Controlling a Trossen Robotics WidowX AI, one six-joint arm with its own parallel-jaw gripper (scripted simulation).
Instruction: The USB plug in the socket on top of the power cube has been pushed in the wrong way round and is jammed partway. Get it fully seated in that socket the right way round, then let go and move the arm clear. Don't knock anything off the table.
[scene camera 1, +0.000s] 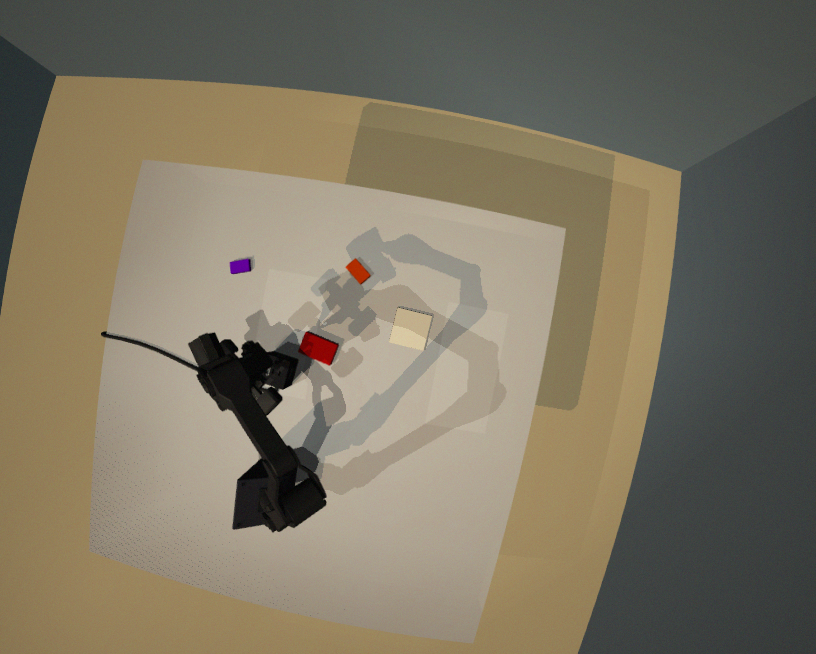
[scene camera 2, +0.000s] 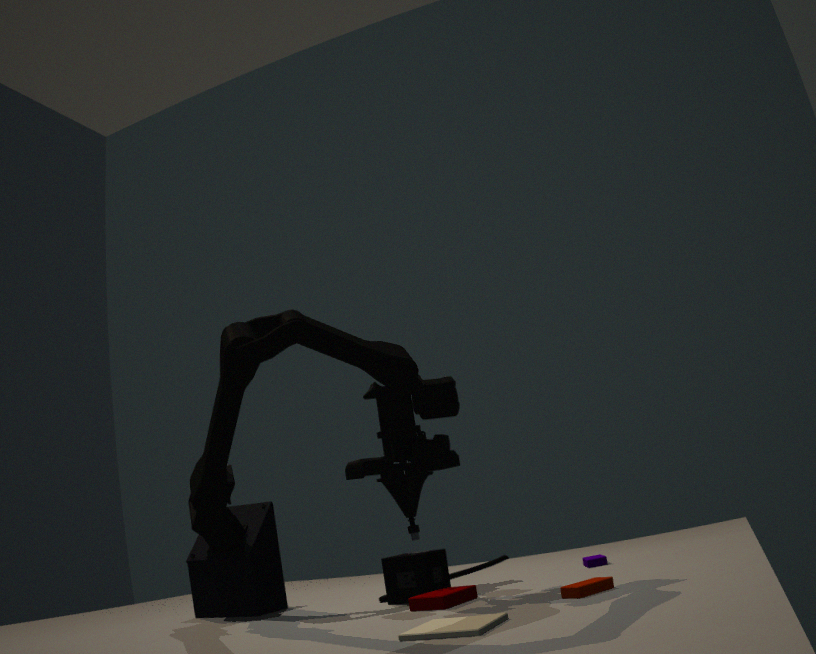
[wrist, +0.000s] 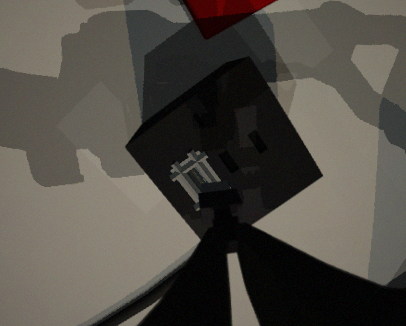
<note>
My gripper carries a USB plug. Also in view: a red block and a cream tile.
My gripper also shows in scene camera 1 and in the wrist view.
</note>
